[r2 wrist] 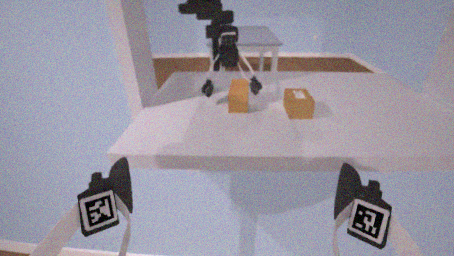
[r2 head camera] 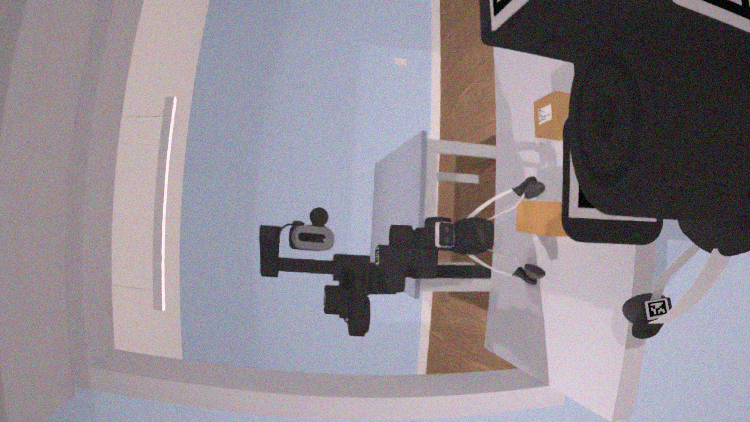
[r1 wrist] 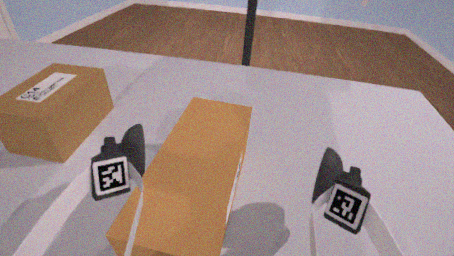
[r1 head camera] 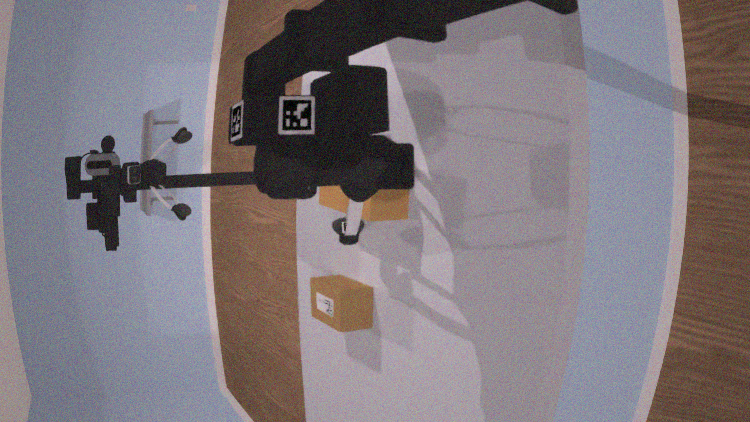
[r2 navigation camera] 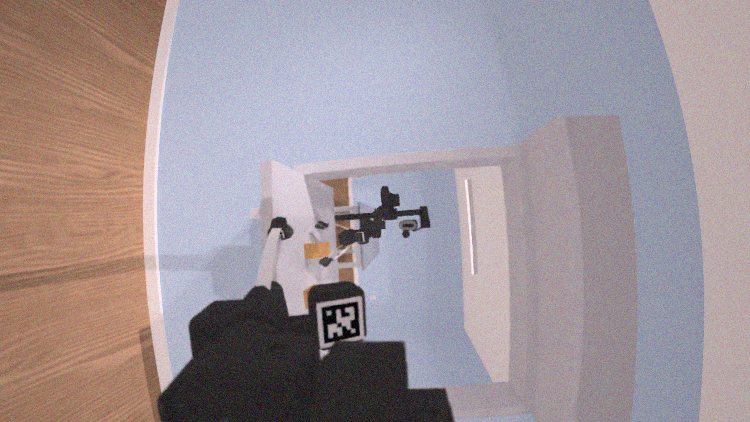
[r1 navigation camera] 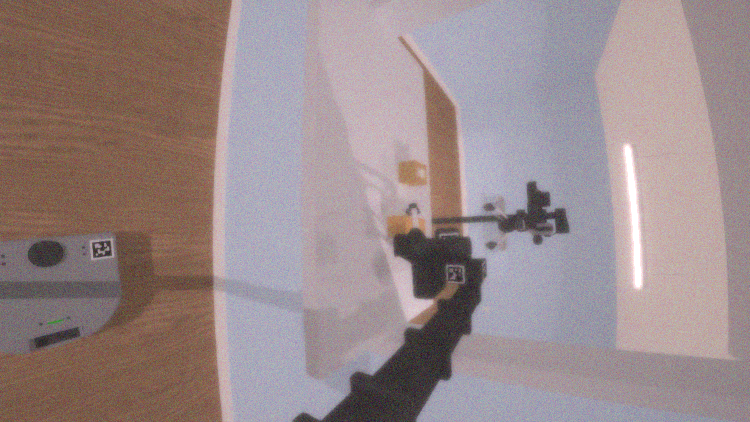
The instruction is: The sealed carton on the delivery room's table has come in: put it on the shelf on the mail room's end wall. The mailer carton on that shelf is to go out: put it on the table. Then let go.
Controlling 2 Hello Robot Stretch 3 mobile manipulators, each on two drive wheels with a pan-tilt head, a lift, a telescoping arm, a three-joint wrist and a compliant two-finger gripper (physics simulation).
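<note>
A long plain orange-brown carton [r1 head camera: 390, 204] [r1 wrist: 200, 160] [r2 head camera: 537, 217] [r2 wrist: 238, 97] lies on the white counter [r1 head camera: 335, 377] [r1 wrist: 375, 100] [r2 wrist: 380, 140]. A shorter labelled carton [r1 head camera: 354, 307] [r1 navigation camera: 411, 173] [r1 wrist: 75, 110] [r2 wrist: 300, 106] sits beside it, apart. My r1 gripper [r1 wrist: 230, 165] [r2 head camera: 531, 230] [r2 wrist: 231, 86] is open at the long carton's end, one finger near its left side, the other well off its right side. My r2 gripper [r2 wrist: 234, 187] [r1 head camera: 181, 173] is open and empty, short of the counter's edge. The delivery room's table [r2 head camera: 398, 188] stands behind r1; the end-wall shelf [r1 head camera: 147, 131] shows behind r2.
The counter spans an opening whose white frame post [r2 wrist: 132, 65] stands at the left in the r2 wrist view. The r1 arm [r1 navigation camera: 419, 356] crosses above the counter. The r2 mast [r1 wrist: 249, 35] rises beyond its far edge. Wood floor [r1 wrist: 185, 32] shows past it.
</note>
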